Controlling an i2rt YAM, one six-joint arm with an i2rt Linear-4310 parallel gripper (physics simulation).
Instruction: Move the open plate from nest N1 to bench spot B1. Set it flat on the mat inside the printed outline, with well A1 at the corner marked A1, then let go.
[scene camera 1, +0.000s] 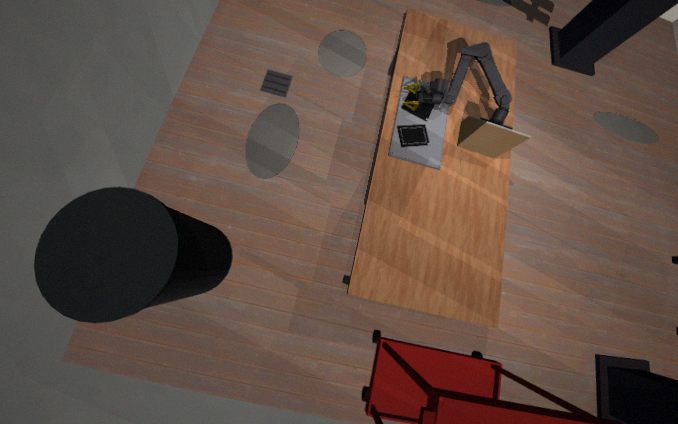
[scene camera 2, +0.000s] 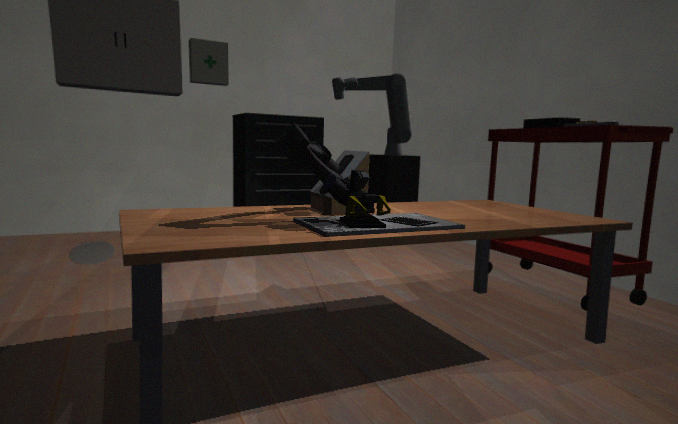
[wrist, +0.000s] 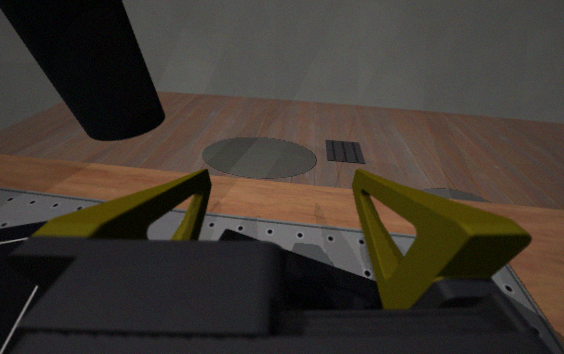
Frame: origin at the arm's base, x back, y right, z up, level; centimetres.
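Where they show: gripper, fingertip midpoint: (scene camera 1: 403, 95) (scene camera 2: 378, 211) (wrist: 281, 177); arm's base at its link origin: (scene camera 1: 495, 124).
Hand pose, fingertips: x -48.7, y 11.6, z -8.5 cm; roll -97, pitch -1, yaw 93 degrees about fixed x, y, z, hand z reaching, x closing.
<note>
Things, the pixels of their top centre, and the offset from my fingertips. "spot": a spot on its surface instead. Level surfaces: height alone.
- black block-like nest at a spot on its surface: (scene camera 2: 362, 221) spot: dy +2.4, dx +5.3, dz -3.9 cm
- black mat at its surface level: dz -5.6 cm
- grey board at its top centre: (scene camera 2: 377, 221) (scene camera 1: 421, 120) dy -9.2, dx +13.8, dz -5.7 cm
- wooden table at its surface level: dz -7.0 cm
My gripper (scene camera 1: 408, 97) (scene camera 2: 370, 209) (wrist: 281, 177) is open, its two yellow fingers wide apart with no object seen between their tips. It is low over a black block-like nest (scene camera 1: 424, 111) (scene camera 2: 362, 221) (wrist: 330, 280) that sits turned on the grey perforated board. The arm and gripper hide much of the nest, and I cannot make out the open plate or its wells. Beside the nest lies the black mat (scene camera 1: 413, 135) (scene camera 2: 410, 220) with a thin pale printed outline; part of it shows at the lower left in the wrist view. The A1 mark is too small to read.
The grey board (scene camera 1: 417, 157) (scene camera 2: 442, 226) (wrist: 300, 226) lies near one long edge of the wooden table (scene camera 1: 430, 220) (scene camera 2: 200, 243). A tan, angled panel (scene camera 1: 492, 139) stands by the arm's base. A red cart (scene camera 1: 450, 372) (scene camera 2: 580, 134) stands past the table's end.
</note>
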